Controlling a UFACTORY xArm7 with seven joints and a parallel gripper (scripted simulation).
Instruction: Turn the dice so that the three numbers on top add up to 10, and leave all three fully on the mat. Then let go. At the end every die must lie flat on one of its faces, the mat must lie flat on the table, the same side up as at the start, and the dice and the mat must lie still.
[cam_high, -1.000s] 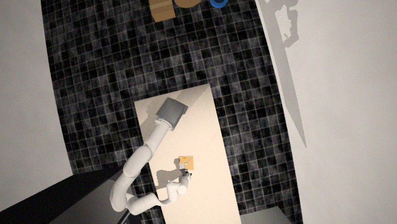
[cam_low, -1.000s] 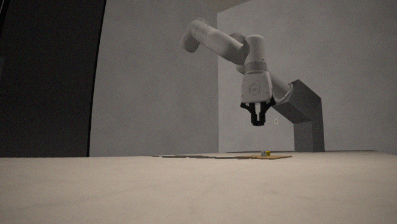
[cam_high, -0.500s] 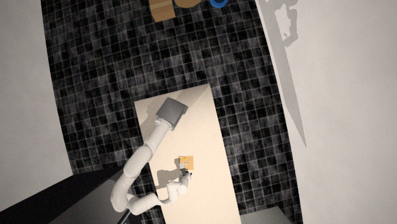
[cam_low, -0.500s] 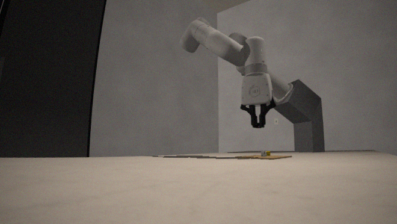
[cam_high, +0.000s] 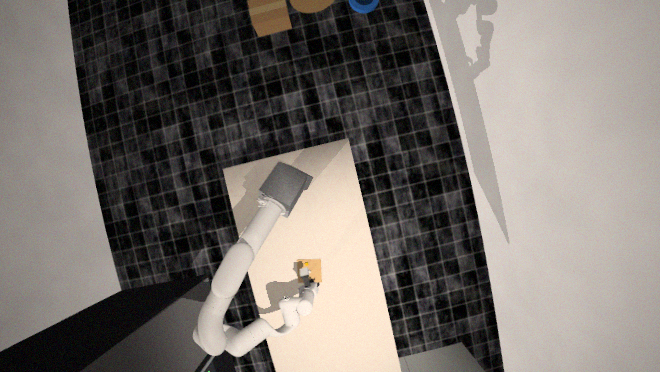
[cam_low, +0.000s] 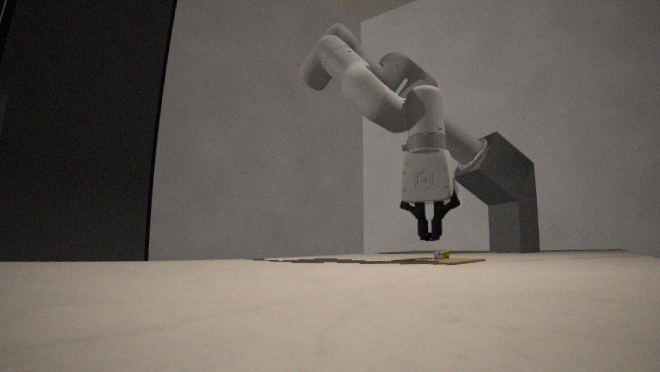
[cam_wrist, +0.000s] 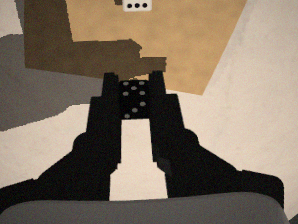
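My hand is 5 cm above the pale die, 4 cm past it and 2 cm to the right of it. The rest, counted from my hand: tan mat: 6 cm below, 4 cm behind, 2 cm to the left; yellow die: 9 cm behind, 5 cm below, 3 cm to the left; black die: 1 cm below.
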